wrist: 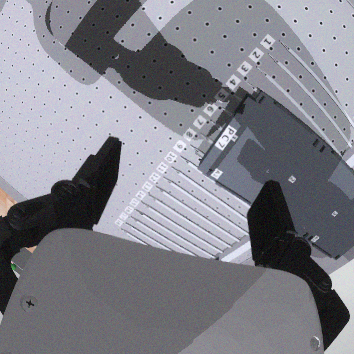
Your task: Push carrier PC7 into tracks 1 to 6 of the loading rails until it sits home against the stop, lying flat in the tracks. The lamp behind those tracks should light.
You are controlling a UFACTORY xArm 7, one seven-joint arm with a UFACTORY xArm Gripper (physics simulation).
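Frame: origin at the arm's base, x ahead, y left, z up, level; millimetres.
Seen in the pictures: gripper, fingertip midpoint: (190,178).
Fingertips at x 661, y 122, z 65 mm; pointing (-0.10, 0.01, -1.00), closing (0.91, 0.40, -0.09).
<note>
Pixels of each thing's middle, then the offset from my fingertips to it. "spot": a spot on its surface instead. Level surfaces: height alone.
- Carrier PC7 at the middle of its body: (313,197) dy +17, dx +194, dz -141 mm
- Number tag 1 at a spot on its surface: (267,41) spot: dy +108, dx +2, dz -171 mm
- white bar at a spot on its surface: (236,251) spot: dy -153, dx +213, dz -155 mm
- perforated deck at its surface level: dz -171 mm
Carrier PC7 (295,165), a dark grey slab, lies over the loading rails (215,197) at the right. Its labelled end faces the number tags, and it covers roughly tracks 4 to 9; tracks 1 to 3 show beside it. Whether it lies flat in the tracks is hard to tell. My gripper (190,178) is wide open and empty. Its right finger overlaps the carrier's lower side in the view, its left finger is over the perforated surface; contact cannot be told. The lamp cannot be made out.
Number tag 1 (267,41) is at the upper right, and the tag row runs down to the lower left. A white bar (236,251) crosses the lower ends of the higher-numbered tracks. The arm's dark shadow falls over the perforated deck (145,117) and some tags.
</note>
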